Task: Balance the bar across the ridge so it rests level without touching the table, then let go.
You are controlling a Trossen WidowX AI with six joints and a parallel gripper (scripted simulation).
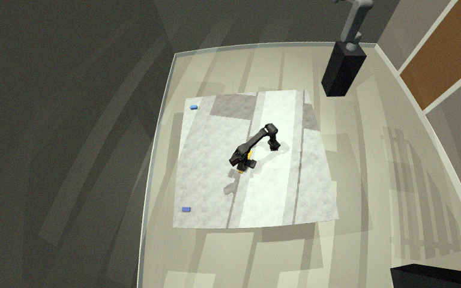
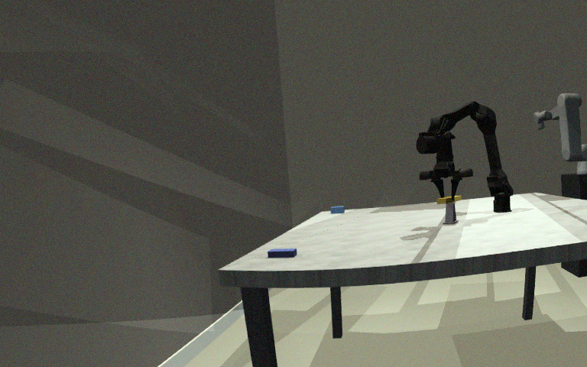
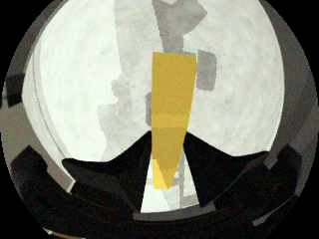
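The yellow bar is 1 cm behind my gripper tip and 2 cm to the right of it.
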